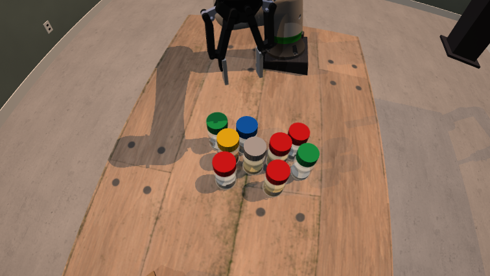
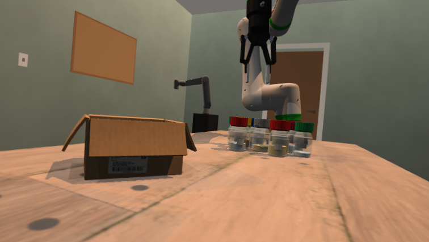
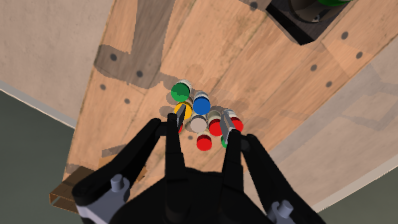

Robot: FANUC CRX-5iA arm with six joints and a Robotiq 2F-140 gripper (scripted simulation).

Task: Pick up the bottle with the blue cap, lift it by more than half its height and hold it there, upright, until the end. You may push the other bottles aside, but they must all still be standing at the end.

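Now: the blue-capped bottle 20 mm ahead of my hand, 20 mm to the left of it and 220 mm below it. The rest, counted from my hand: grey-capped bottle 80 mm ahead, 60 mm to the left, 220 mm below; yellow-capped bottle 80 mm ahead, 10 mm to the right, 220 mm below.
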